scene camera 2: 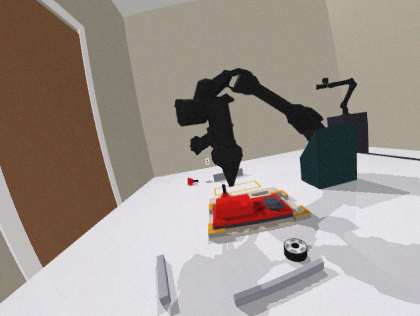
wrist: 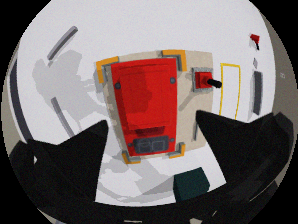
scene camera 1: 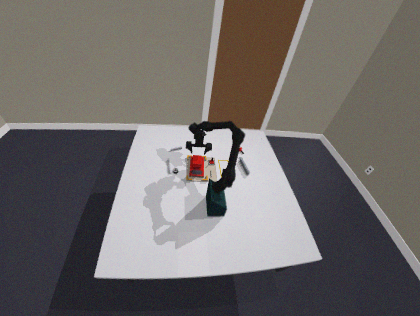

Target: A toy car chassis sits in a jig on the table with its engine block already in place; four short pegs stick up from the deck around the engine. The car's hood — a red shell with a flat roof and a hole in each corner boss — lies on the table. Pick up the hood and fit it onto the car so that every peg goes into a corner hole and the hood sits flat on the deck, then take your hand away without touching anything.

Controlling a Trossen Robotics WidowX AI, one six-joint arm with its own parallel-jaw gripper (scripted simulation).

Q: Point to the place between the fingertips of my gripper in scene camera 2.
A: At 230,180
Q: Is my gripper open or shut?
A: Open.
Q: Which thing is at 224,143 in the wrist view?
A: My gripper.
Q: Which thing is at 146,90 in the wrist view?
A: A red hood.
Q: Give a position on a red hood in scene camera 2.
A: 236,205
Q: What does my gripper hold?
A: Nothing.
